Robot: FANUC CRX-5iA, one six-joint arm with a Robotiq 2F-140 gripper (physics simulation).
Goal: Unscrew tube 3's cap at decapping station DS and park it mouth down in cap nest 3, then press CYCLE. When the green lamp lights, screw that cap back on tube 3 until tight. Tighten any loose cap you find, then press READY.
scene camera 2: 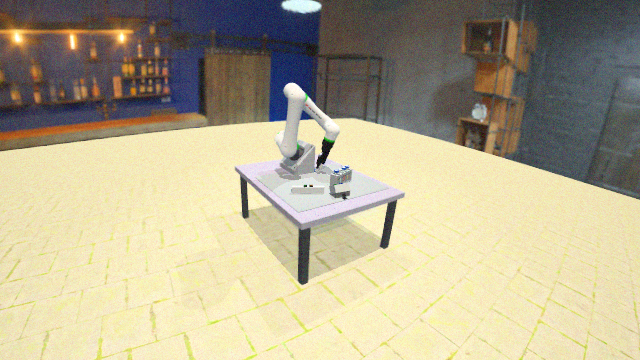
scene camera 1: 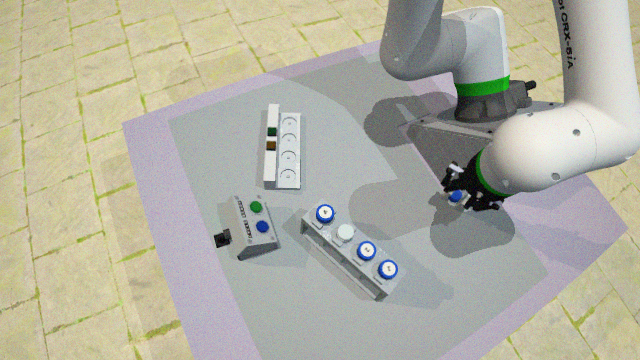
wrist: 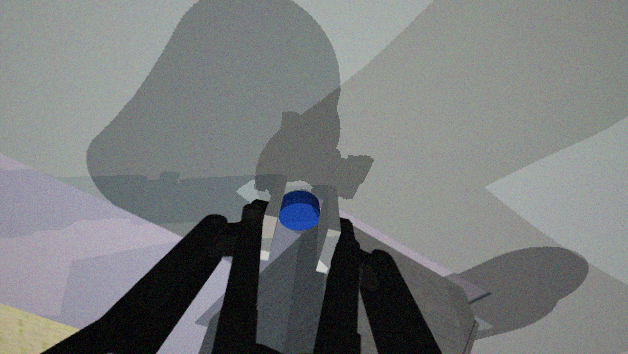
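Where they show: gripper, fingertip midpoint: [scene camera 2: 317, 171] [scene camera 1: 451, 199] [wrist: 303, 196]; arm's base at its link origin: [scene camera 2: 297, 153] [scene camera 1: 485, 113].
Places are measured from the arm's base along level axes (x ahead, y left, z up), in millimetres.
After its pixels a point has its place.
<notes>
The gripper [scene camera 1: 457, 197] {x 125, y 134, z -132 mm} [scene camera 2: 318, 166] {x 125, y 134, z -132 mm} [wrist: 299, 214] {x 125, y 134, z -132 mm} is low near the robot's base, its pads on both sides of a blue cap [scene camera 1: 455, 195] {x 115, y 130, z -122 mm} [wrist: 299, 216] {x 113, y 127, z -122 mm}; it looks shut on it. No number shows on this cap. The grey tube rack [scene camera 1: 393, 290] {x 363, y 272, z -136 mm} carries blue caps numbered 4 [scene camera 1: 325, 213] {x 463, y 98, z -12 mm}, 2 [scene camera 1: 366, 250] {x 419, y 191, z -15 mm} and 1 [scene camera 1: 388, 269] {x 396, y 238, z -15 mm}. Between 4 and 2 a pale round top [scene camera 1: 345, 232] {x 441, y 145, z -17 mm} shows without blue cap. The white strip [scene camera 1: 297, 122] {x 408, y -197, z -125 mm} has several round recesses. Beside them the green lamp [scene camera 1: 272, 131] {x 486, y -162, z -83 mm} and amber lamp [scene camera 1: 270, 145] {x 502, y -125, z -82 mm} look dark. The console has a green button [scene camera 1: 256, 206] {x 578, y 18, z -66 mm} and a blue button [scene camera 1: 262, 226] {x 580, y 63, z -65 mm}.
The console [scene camera 1: 257, 246] {x 602, y 97, z -75 mm} stands left of the rack, with a small black block [scene camera 1: 222, 238] {x 667, y 40, z -124 mm} beside it. The robot's grey pedestal [scene camera 1: 430, 140] {x 131, y -9, z -71 mm} [wrist: 425, 300] {x 131, y -6, z -96 mm} is close to the gripper. A grey mat [scene camera 1: 215, 160] {x 635, y -162, z -136 mm} lies on the lavender table [scene camera 1: 150, 150] {x 787, y -249, z -139 mm} [scene camera 2: 350, 215] {x 822, y -24, z -178 mm}.
</notes>
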